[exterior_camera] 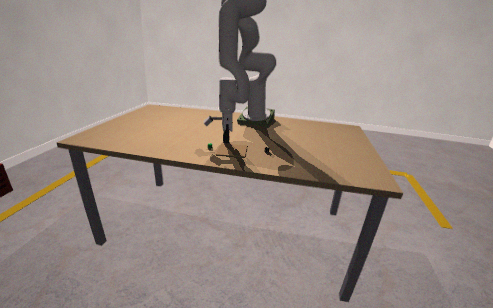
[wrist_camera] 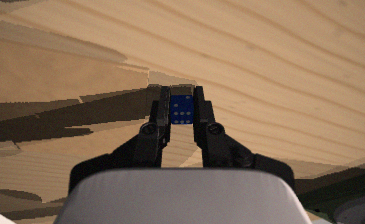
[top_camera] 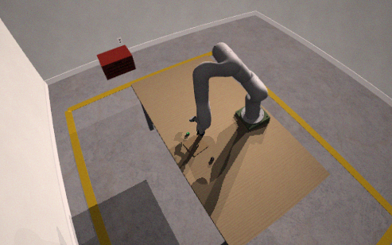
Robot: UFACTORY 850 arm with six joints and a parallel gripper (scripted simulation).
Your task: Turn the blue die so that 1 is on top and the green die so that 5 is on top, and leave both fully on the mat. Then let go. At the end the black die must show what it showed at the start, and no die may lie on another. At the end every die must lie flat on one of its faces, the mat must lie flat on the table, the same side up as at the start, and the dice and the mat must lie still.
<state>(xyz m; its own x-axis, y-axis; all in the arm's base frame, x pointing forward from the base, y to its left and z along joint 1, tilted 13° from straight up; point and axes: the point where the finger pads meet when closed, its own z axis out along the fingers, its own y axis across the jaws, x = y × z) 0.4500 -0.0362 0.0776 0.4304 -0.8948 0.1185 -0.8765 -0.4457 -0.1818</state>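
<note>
My hand is 1 cm to the right of the blue die and 1 cm above it. Round my hand: mat (9 cm ahead, 7 cm to the left, 2 cm below); black die (23 cm to the left, 3 cm ahead, 1 cm below); green die (10 cm ahead, 5 cm to the right, 1 cm below).
</note>
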